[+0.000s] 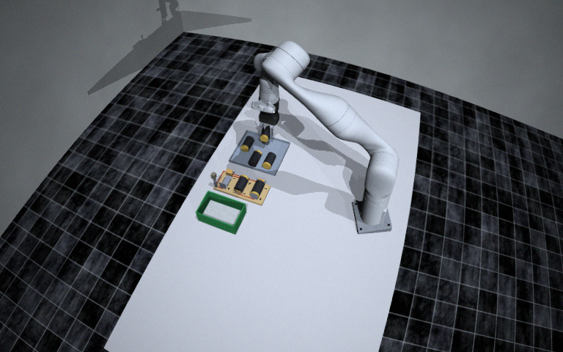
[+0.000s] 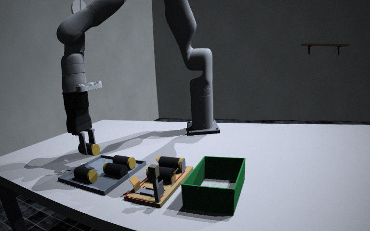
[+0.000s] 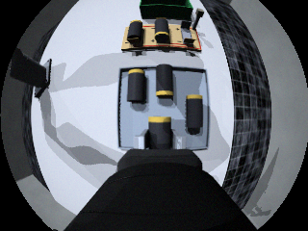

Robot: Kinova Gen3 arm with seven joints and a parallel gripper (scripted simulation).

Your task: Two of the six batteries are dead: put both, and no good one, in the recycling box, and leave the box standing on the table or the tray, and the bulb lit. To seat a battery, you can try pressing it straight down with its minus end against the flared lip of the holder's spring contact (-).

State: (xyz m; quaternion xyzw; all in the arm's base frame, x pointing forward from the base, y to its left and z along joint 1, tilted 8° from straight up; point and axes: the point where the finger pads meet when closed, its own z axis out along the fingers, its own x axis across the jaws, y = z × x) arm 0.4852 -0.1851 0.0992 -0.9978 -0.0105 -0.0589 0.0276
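My hand is 70 mm above the grey tray, 50 mm to the right of it and 10 mm short of it. Round my hand: green recycling box: 380 mm to the left, 60 mm below, 10 mm ahead.
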